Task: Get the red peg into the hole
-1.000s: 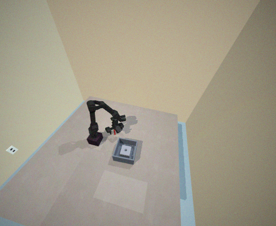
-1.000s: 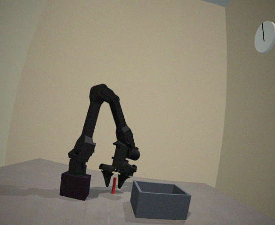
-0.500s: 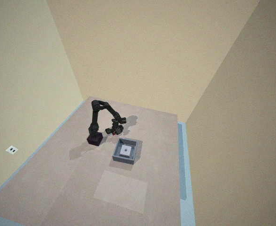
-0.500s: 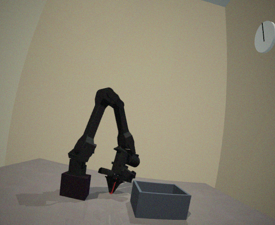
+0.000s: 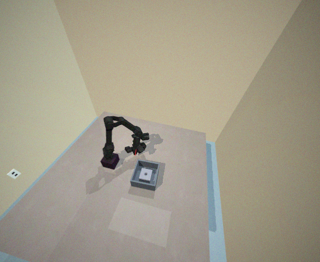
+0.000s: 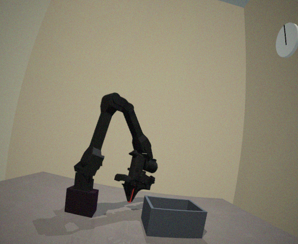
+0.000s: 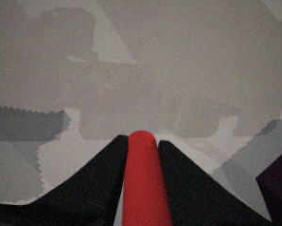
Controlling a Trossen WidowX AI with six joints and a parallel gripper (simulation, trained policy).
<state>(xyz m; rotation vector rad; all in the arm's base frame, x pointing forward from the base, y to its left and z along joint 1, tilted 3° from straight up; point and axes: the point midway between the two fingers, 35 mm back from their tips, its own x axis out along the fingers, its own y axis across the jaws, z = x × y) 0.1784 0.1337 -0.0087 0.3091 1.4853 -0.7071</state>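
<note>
Right now the pale plate is 160 mm ahead of my gripper tip and 150 mm to the right of it. Also, from my gripper tip: red peg: 30 mm above, 10 mm to the left; then grey box: 160 mm ahead, 150 mm to the right, 20 mm below.
</note>
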